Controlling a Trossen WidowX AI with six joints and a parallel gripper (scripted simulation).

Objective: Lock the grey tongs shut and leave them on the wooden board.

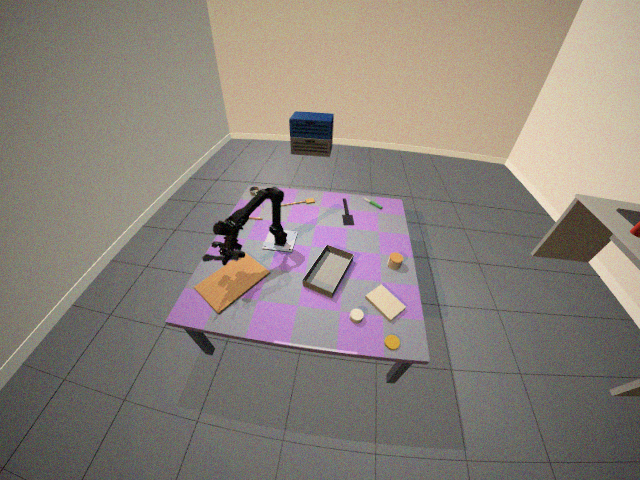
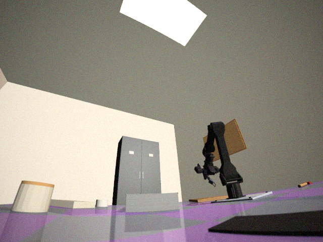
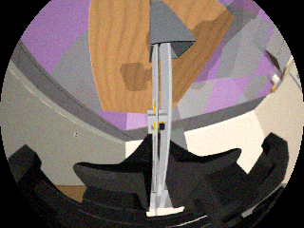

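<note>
The wooden board lies 1 cm ahead of my gripper tip, 1 cm to the left of it and 14 cm below it. The rest, counted from my gripper tip: roasting tin 53 cm ahead, 19 cm to the left, 12 cm below; then white cylinder 71 cm ahead, 7 cm to the right, 13 cm below; then cream block 85 cm ahead, 4 cm to the left, 14 cm below.
</note>
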